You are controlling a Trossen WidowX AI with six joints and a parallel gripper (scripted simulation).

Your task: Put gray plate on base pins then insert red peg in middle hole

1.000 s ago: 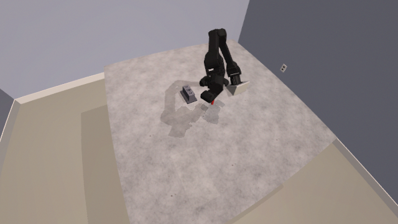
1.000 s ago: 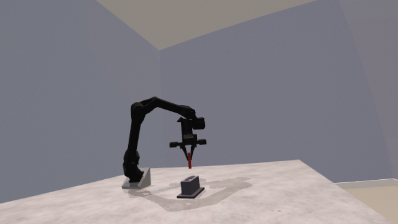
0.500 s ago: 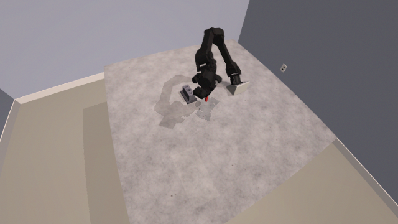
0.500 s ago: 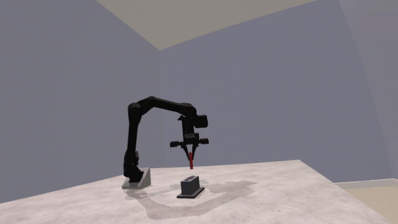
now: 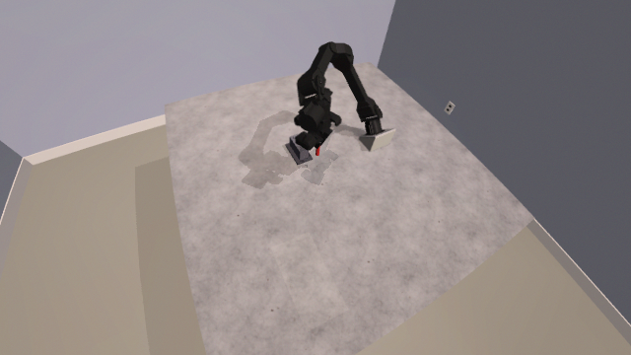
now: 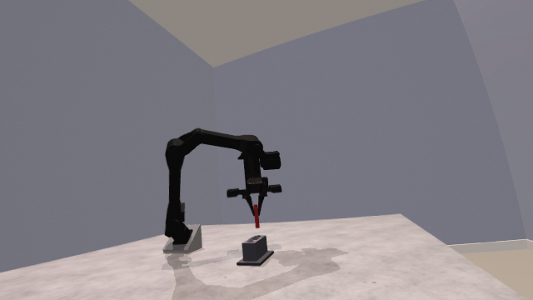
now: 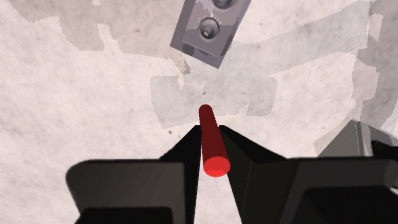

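My gripper tip is 20 mm short of the gray plate, 100 mm to the left of it and 70 mm above it. From my gripper tip the other things lie so: dark flat base (20 mm ahead, 100 mm to the right, 110 mm below); red peg (right at my gripper tip).
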